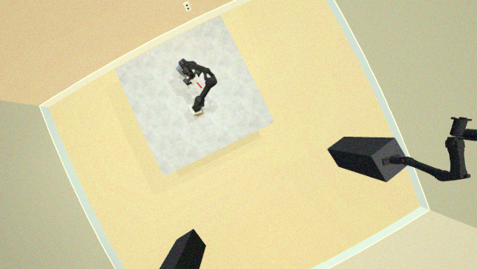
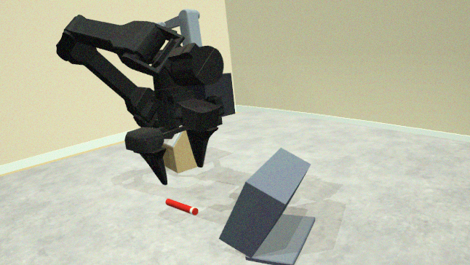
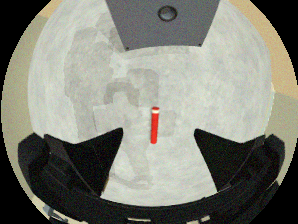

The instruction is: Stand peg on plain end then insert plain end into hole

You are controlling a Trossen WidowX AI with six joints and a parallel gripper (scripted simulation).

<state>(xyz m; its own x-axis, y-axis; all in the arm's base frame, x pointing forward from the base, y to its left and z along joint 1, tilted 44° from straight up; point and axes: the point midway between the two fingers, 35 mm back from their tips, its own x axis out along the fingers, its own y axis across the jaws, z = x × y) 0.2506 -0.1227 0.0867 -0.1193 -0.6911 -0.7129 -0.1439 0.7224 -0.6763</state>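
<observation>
The red peg lies 7 cm below my gripper tip and 1 cm behind it. Round my gripper tip: flat base plate: 19 cm ahead, 8 cm below, 3 cm to the left; grey sloped panel: 17 cm ahead, 2 cm to the left, 1 cm below.
</observation>
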